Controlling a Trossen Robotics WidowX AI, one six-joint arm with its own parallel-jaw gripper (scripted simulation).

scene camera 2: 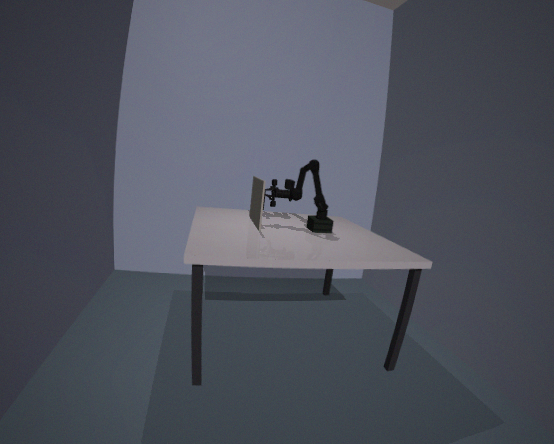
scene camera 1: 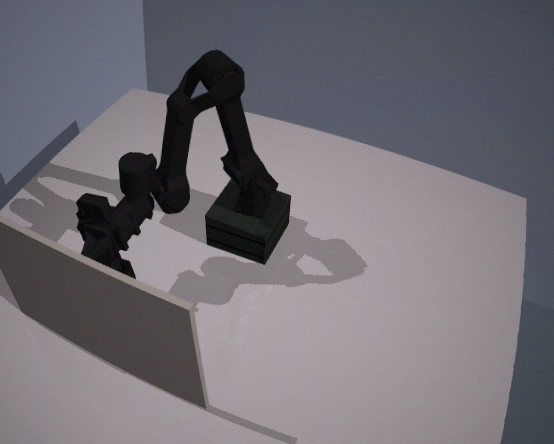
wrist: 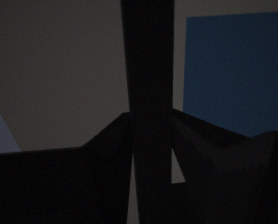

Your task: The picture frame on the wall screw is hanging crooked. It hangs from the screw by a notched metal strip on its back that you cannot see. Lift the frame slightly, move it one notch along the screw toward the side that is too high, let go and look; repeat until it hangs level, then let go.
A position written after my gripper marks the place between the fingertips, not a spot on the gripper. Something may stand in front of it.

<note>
I see my gripper (scene camera 1: 80,275) and a wall panel (scene camera 1: 146,332).
My gripper also shows in the wrist view (wrist: 148,118). The wall panel also shows in the wrist view (wrist: 70,74).
</note>
